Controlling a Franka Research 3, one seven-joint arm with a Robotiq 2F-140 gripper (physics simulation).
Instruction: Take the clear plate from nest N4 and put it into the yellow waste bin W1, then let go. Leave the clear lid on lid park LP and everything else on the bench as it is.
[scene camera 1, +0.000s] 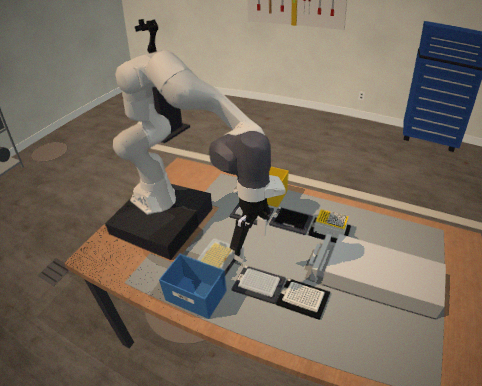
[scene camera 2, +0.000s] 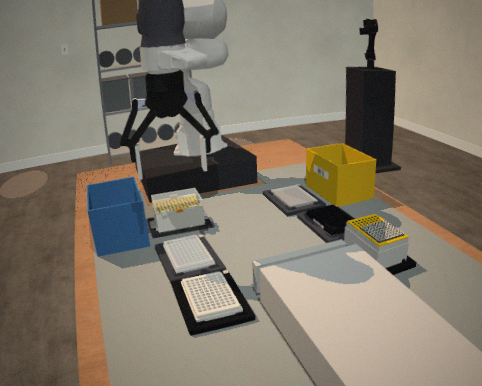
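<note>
Pale device (scene camera 2: 338, 309), (scene camera 1: 408, 282). White plate (scene camera 2: 210, 297), (scene camera 1: 296, 294). Clear plate (scene camera 2: 186, 254), (scene camera 1: 255, 281). Black plate (scene camera 2: 330, 218). Tip box (scene camera 2: 385, 243). My gripper (scene camera 2: 172, 172).
</note>
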